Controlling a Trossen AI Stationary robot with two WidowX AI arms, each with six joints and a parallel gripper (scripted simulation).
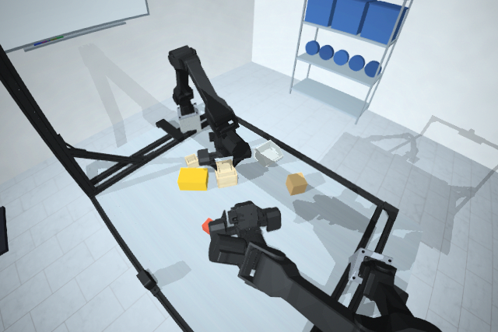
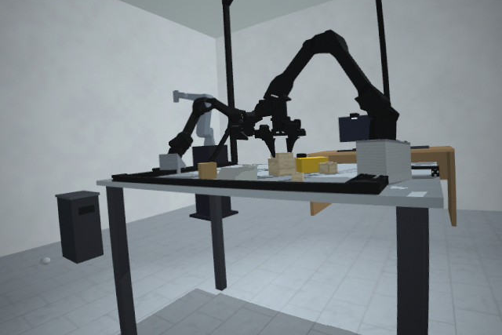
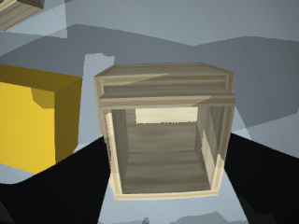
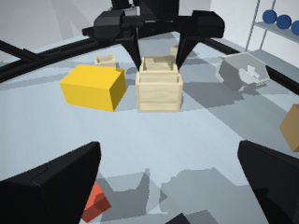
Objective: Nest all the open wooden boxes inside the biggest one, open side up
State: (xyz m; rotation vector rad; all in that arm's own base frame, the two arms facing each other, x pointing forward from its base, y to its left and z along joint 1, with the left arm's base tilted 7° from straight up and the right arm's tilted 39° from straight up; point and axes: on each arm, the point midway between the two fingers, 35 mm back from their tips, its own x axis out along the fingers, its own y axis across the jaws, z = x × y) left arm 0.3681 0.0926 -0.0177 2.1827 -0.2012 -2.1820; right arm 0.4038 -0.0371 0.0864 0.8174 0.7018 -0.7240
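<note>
The dark block lies 150 mm below my right hand, 20 mm ahead of it and 10 mm to the right of it. Also, from my right hand: yellow block (290 mm to the left, 130 mm below, 10 mm ahead); tan block (290 mm ahead, 130 mm below, 10 mm to the left); red block (140 mm below, 80 mm to the left, 60 mm behind).
Now: left hand 11 cm past the yellow block, 6 cm to the right of it and 7 cm above it. Round my left hand: white tray: 21 cm ahead, 3 cm to the right, 7 cm below; dark block: 9 cm behind, 23 cm to the right, 9 cm below; red block: 17 cm behind, 14 cm to the right, 8 cm below.
</note>
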